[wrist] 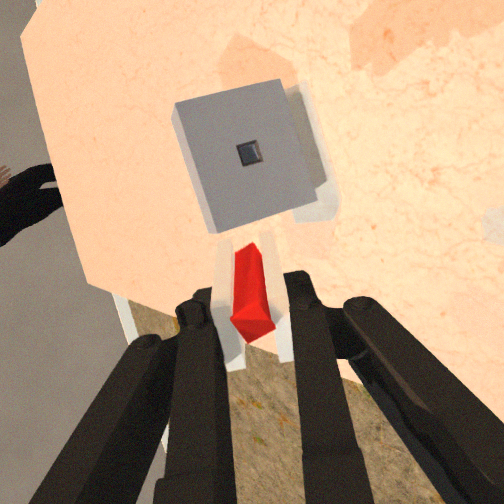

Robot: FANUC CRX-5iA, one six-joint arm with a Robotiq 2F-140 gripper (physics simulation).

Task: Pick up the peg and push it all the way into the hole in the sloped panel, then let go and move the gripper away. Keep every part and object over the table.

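Observation:
The red peg (250,294) sits between the two pale finger pads of my gripper (248,250), which is shut on it. The peg points away from the camera toward the grey sloped panel (245,155). The panel has a small dark square hole (249,153) at its middle. The peg's far tip lies just below the panel's lower edge and apart from it. The hole lies above the tip, roughly in line with the peg. The black finger links fill the bottom of the view.
The panel stands on a pale peach table top (400,150). The table's edge runs along the left and lower left; beyond it are grey wall (30,300) and brownish floor (280,425). A black object (25,200) shows at the left edge.

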